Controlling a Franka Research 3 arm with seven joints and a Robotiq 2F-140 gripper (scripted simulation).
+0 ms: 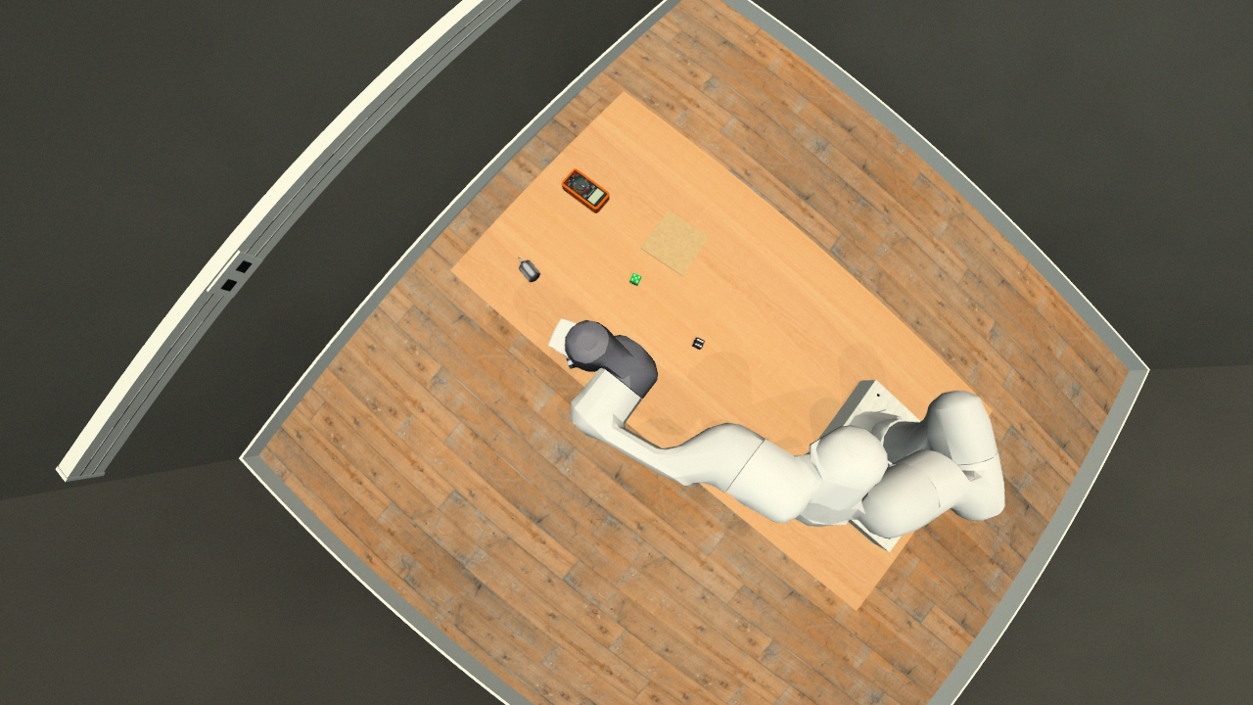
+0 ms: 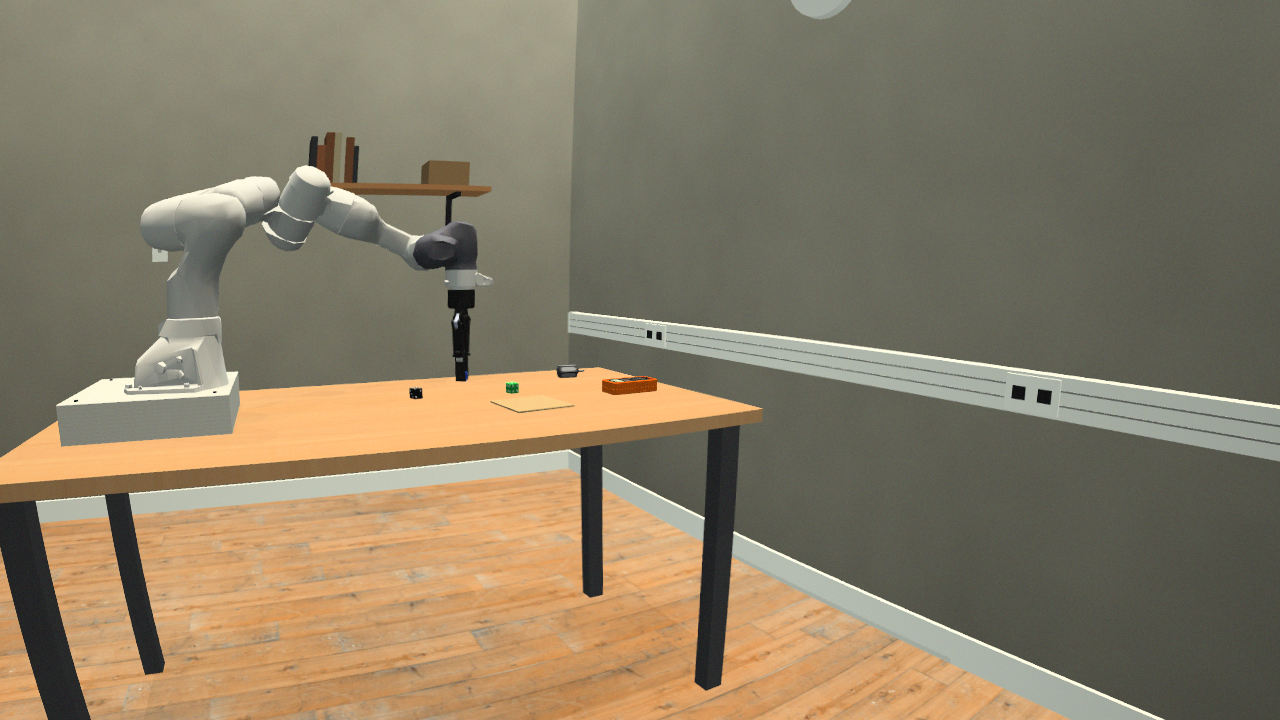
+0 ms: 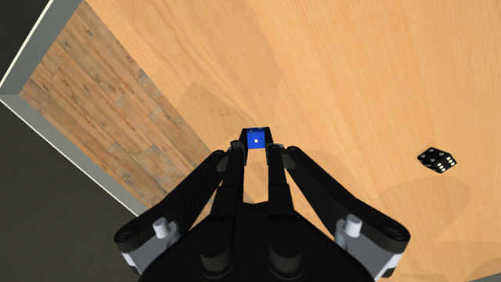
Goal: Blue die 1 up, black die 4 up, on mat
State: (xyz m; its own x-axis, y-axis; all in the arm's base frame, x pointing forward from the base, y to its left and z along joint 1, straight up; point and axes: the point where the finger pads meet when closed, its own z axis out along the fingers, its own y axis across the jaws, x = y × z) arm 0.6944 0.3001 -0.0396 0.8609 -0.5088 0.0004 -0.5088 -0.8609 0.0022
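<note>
The tan mat lies 4 cm ahead of my hand, 39 cm to the right of it and 3 cm below it. Also, from my hand: blue die: 2 cm below; green die: 6 cm ahead, 23 cm to the right, 2 cm below; black die: 18 cm behind, 21 cm to the right, 2 cm below.
</note>
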